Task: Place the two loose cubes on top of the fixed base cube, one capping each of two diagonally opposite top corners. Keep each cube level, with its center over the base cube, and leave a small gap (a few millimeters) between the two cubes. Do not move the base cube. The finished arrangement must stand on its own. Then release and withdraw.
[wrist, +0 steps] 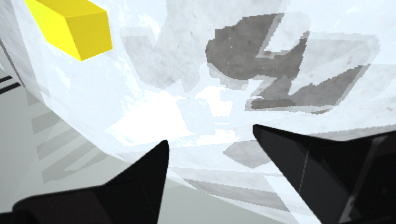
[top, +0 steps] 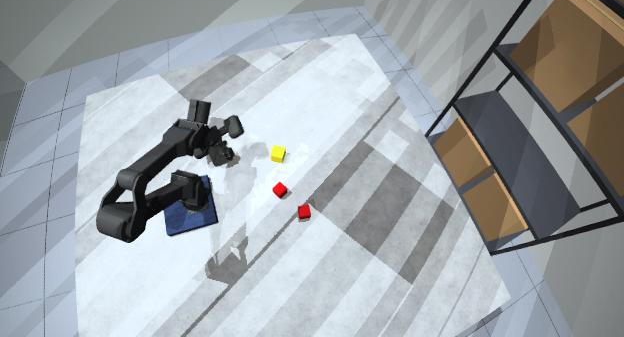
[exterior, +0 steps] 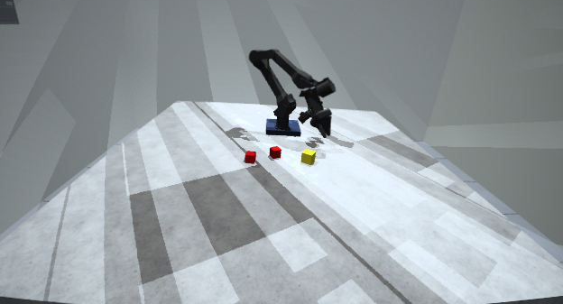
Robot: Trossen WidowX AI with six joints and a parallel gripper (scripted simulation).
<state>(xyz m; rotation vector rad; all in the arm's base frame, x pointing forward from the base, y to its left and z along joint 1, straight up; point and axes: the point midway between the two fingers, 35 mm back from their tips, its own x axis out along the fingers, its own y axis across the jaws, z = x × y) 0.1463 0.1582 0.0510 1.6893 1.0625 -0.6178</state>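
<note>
Right now the yellow base cube is 130 mm ahead of my gripper tip, 100 mm to the right of it and 30 mm below it.
</note>
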